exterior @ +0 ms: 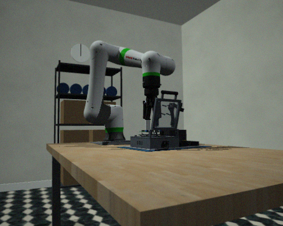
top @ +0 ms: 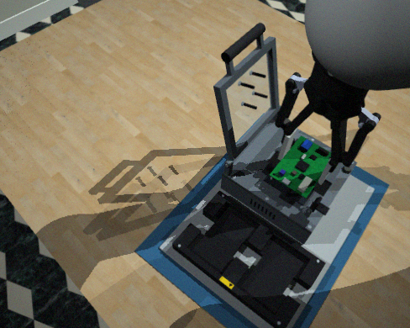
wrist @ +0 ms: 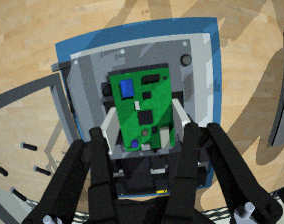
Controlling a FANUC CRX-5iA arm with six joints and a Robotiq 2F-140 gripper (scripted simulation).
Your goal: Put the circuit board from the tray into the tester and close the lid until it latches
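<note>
My gripper is now 2 cm above the green circuit board. Also, from my hand: tester lid 12 cm ahead, 8 cm above, 2 cm to the left; then tester 4 cm to the left, 3 cm ahead, 1 cm above.
</note>
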